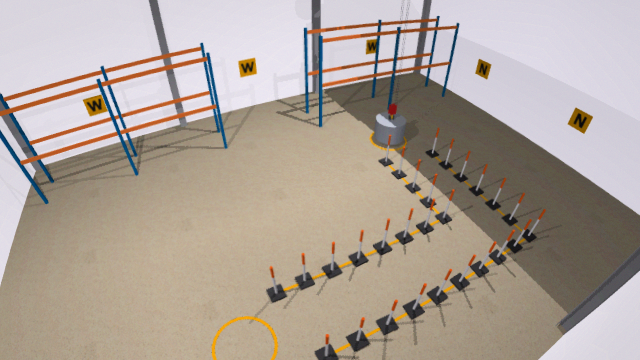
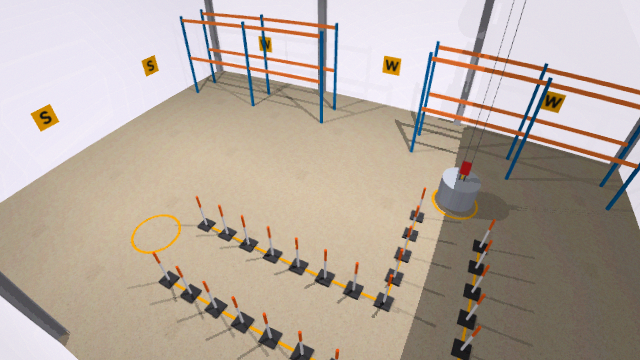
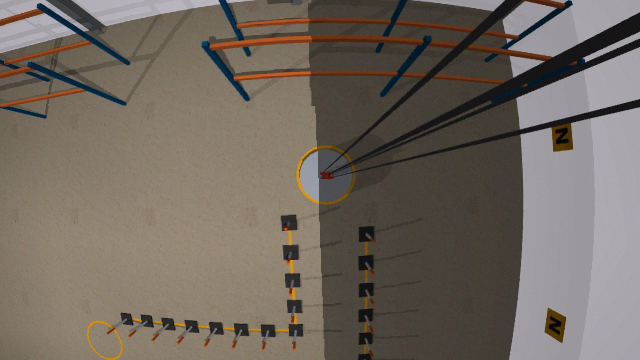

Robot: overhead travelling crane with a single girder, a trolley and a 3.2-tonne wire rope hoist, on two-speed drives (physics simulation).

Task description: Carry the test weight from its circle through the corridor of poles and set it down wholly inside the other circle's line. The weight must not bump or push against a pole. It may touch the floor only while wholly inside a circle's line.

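Observation:
The grey cylindrical test weight (image 1: 390, 131) (image 2: 458, 192) (image 3: 310, 176) is upright, within its yellow circle (image 1: 388, 148) (image 2: 455, 217) (image 3: 326, 203) as seen from above. Its underside is at or very close to the floor; a small gap cannot be ruled out. My gripper, the hook under the red block (image 1: 392, 116) (image 2: 463, 176) (image 3: 326, 175), is on the weight's top middle. The other circle (image 1: 245, 317) (image 2: 148, 253) (image 3: 88, 337) lies beyond the corridor's far end. Orange-tipped poles (image 1: 385, 234) (image 2: 325, 265) on black bases form an L-shaped corridor.
The corridor's near mouth lies beside the weight's circle, between the pole base (image 1: 386, 161) (image 2: 417, 216) (image 3: 289, 222) and the opposite base (image 1: 432, 153) (image 2: 480, 246) (image 3: 366, 233). Blue and orange racks (image 1: 320, 82) (image 2: 421, 102) (image 3: 315, 39) stand along the W wall.

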